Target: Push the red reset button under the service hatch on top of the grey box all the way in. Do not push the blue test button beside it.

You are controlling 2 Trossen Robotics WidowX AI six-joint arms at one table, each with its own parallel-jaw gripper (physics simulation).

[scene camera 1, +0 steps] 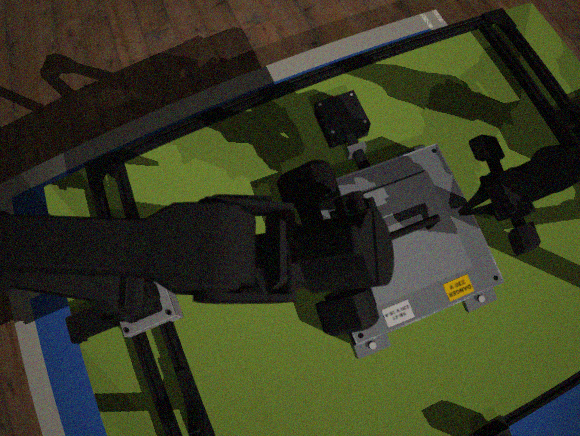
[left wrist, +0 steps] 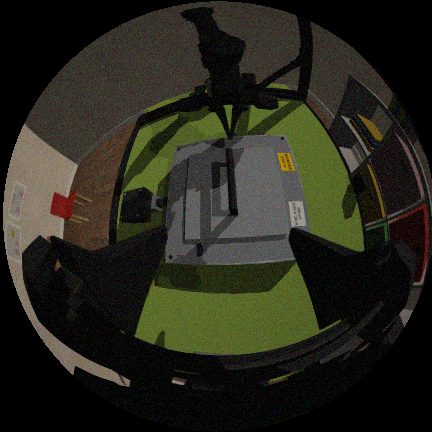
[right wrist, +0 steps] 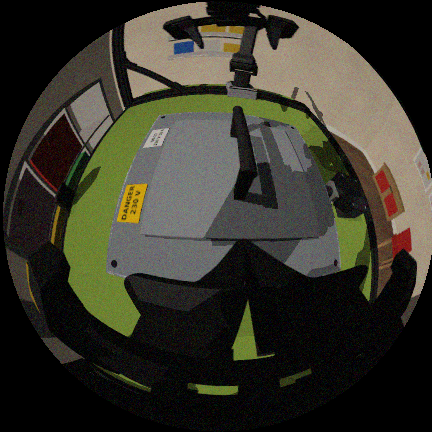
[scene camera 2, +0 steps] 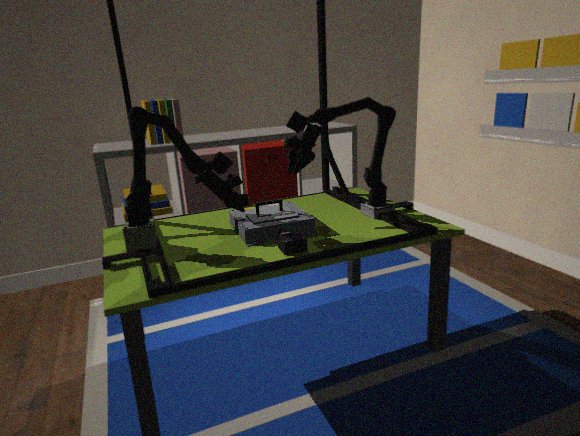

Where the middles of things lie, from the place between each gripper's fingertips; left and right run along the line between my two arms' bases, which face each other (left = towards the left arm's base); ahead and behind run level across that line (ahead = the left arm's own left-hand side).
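The service hatch (scene camera 1: 427, 249) is 10 cm to the right of my left hand, with 1 cm ahead of it and 12 cm below it as its other distances from that hand.
From my right hand I find the hatch 100 mm to the left.
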